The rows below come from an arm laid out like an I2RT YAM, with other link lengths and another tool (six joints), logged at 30 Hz.
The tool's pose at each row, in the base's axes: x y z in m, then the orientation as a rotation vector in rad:
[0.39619, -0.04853, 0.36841, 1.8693, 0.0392, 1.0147]
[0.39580, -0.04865, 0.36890, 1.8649, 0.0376, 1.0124]
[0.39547, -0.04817, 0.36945, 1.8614, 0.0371, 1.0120]
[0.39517, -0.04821, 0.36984, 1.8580, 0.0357, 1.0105]
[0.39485, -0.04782, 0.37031, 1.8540, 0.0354, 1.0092]
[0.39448, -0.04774, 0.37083, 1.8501, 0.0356, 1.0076]
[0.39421, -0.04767, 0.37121, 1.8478, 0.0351, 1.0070]
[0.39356, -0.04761, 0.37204, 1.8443, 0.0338, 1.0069]
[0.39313, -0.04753, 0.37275, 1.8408, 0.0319, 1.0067]
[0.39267, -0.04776, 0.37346, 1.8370, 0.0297, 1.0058]
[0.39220, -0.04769, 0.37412, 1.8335, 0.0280, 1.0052]
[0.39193, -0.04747, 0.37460, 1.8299, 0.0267, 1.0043]
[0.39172, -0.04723, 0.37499, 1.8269, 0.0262, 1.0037]
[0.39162, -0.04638, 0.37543, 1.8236, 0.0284, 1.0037]
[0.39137, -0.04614, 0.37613, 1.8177, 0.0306, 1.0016]
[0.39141, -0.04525, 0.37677, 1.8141, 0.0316, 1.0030]
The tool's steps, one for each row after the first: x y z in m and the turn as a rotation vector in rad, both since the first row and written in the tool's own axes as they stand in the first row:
[0.00000, 0.00058, -0.00026, -0.0049, -0.0006, -0.0014]
[0.00034, 0.00087, -0.00092, -0.0082, 0.0001, -0.0022]
[0.00037, 0.00131, -0.00116, -0.0120, -0.0003, -0.0030]
[0.00062, 0.00158, -0.00174, -0.0159, 0.0001, -0.0046]
[0.00074, 0.00207, -0.00214, -0.0195, 0.0004, -0.0066]
[0.00083, 0.00243, -0.00243, -0.0218, 0.0006, -0.0072]
[0.00095, 0.00327, -0.00306, -0.0253, 0.0012, -0.0074]
[0.00115, 0.00393, -0.00352, -0.0291, 0.0015, -0.0072]
[0.00119, 0.00477, -0.00379, -0.0334, 0.0013, -0.0073]
[0.00133, 0.00541, -0.00426, -0.0371, 0.0014, -0.0075]
[0.00155, 0.00576, -0.00469, -0.0409, 0.0015, -0.0081]
[0.00176, 0.00601, -0.00507, -0.0438, 0.0019, -0.0089]
[0.00233, 0.00594, -0.00584, -0.0459, 0.0039, -0.0111]
[0.00271, 0.00644, -0.00631, -0.0507, 0.0055, -0.0152]
[0.00352, 0.00644, -0.00705, -0.0531, 0.0080, -0.0160]

